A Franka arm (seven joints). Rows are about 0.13 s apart.
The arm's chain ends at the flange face. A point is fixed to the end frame.
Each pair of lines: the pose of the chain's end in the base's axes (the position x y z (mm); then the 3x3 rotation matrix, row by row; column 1 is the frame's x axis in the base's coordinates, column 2 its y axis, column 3 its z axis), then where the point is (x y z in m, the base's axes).
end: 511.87, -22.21, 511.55; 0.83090, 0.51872, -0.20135; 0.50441, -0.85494, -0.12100; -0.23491, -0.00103, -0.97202
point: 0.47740 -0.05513 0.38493
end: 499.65, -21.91, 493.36; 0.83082, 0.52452, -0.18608; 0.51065, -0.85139, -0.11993; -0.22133, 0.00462, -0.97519
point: 0.46729 -0.05475 0.36616
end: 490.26, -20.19, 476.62; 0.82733, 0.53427, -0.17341; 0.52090, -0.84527, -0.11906; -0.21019, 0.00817, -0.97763
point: 0.45976 -0.05301 0.34896
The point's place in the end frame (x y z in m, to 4 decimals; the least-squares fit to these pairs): -0.0155 0.0104 0.1340
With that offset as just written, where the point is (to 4 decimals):
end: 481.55, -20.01, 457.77; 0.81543, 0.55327, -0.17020; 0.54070, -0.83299, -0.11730; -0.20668, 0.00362, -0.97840
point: 0.4519 -0.0528 0.3299
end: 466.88, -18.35, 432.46; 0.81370, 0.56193, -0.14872; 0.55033, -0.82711, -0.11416; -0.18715, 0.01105, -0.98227
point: 0.4402 -0.0508 0.3039
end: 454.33, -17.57, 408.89; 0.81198, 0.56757, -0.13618; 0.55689, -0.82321, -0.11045; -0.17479, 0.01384, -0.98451
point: 0.4294 -0.0496 0.2798
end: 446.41, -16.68, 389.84; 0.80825, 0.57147, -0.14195; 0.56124, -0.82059, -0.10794; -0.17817, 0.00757, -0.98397
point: 0.4208 -0.0484 0.2608
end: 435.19, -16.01, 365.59; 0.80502, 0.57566, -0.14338; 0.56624, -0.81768, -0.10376; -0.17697, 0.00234, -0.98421
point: 0.4095 -0.0472 0.2365
